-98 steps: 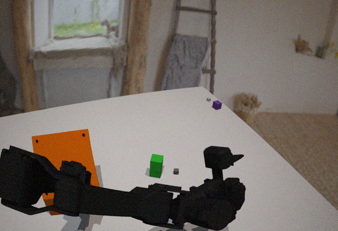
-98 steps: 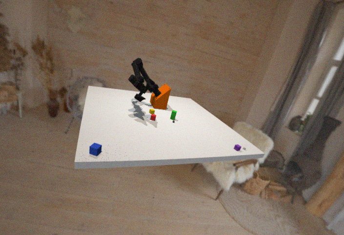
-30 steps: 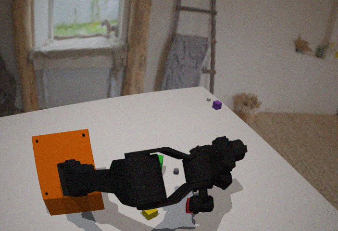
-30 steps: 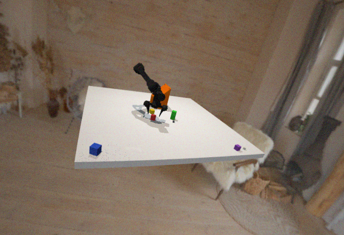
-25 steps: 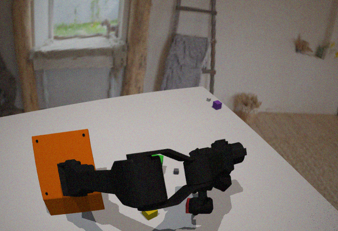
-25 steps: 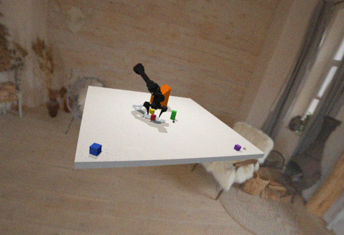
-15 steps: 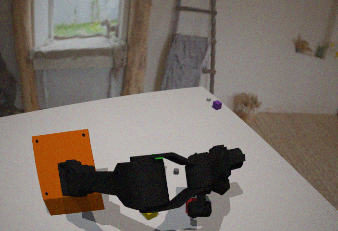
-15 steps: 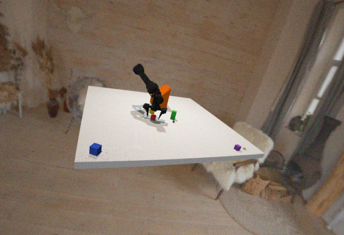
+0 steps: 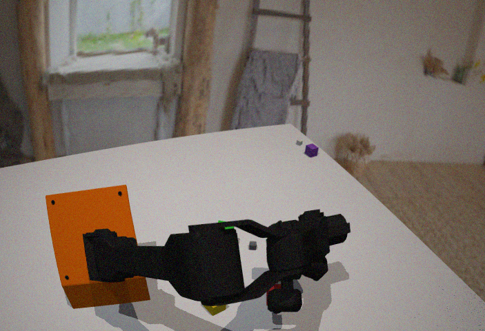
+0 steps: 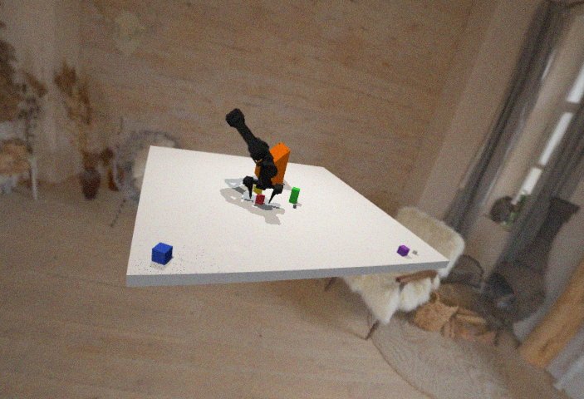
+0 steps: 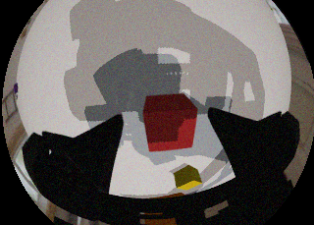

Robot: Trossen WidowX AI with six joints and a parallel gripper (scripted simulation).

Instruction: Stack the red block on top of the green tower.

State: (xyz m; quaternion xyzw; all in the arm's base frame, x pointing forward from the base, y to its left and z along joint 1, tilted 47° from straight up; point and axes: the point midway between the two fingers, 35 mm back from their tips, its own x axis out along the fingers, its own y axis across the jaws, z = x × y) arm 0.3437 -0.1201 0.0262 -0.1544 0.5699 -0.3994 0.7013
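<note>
Now: the red block 10 mm above my gripper tip. Round my gripper tip: small grey cube 180 mm to the left, 20 mm ahead; blue block 480 mm ahead, 400 mm to the right, 10 mm above; yellow block 130 mm behind, 20 mm to the left, 10 mm above.
</note>
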